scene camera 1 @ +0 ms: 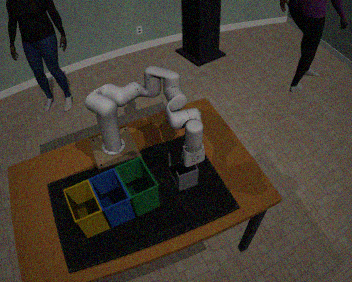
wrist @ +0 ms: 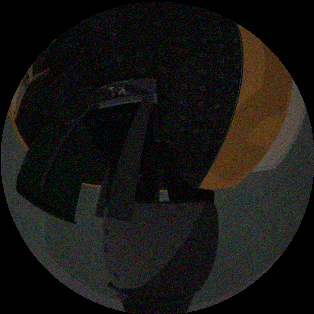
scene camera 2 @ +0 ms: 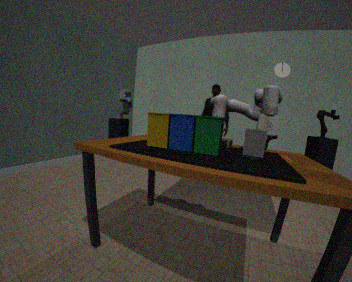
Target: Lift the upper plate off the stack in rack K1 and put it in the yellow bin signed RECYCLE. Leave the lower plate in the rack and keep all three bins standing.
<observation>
I see a yellow bin (scene camera 2: 158, 132), a green bin (scene camera 1: 141, 186) and a blue bin (scene camera 1: 111, 194).
The green bin shows as well in the wrist view (wrist: 59, 199) and in scene camera 2 (scene camera 2: 208, 132). The blue bin also shows in scene camera 2 (scene camera 2: 182, 127).
</observation>
